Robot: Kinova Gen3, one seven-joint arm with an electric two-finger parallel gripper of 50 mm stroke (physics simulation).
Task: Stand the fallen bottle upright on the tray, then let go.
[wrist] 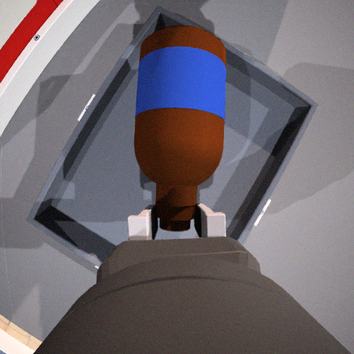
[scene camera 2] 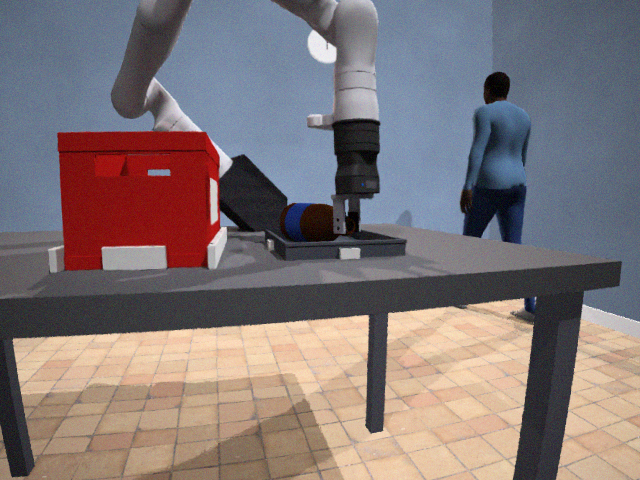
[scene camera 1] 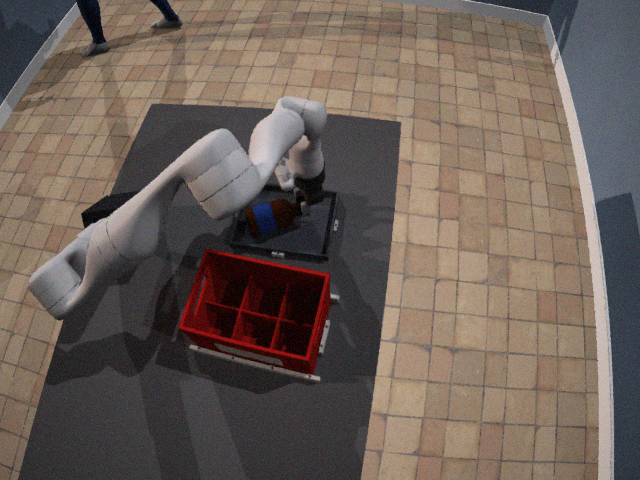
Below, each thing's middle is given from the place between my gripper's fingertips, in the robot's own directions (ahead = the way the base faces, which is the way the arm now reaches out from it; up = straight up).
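Labels:
A dark tray [scene camera 2: 371,244] is 50 mm behind my gripper, 20 mm to the right of it and 20 mm below it. I also see a red crate [scene camera 2: 107,198], which is 300 mm to the right of my hand, 90 mm behind it and 60 mm above it. As for the brown bottle [scene camera 2: 307,222], my gripper is 30 mm to the left of it, 70 mm past it and 10 mm below it.

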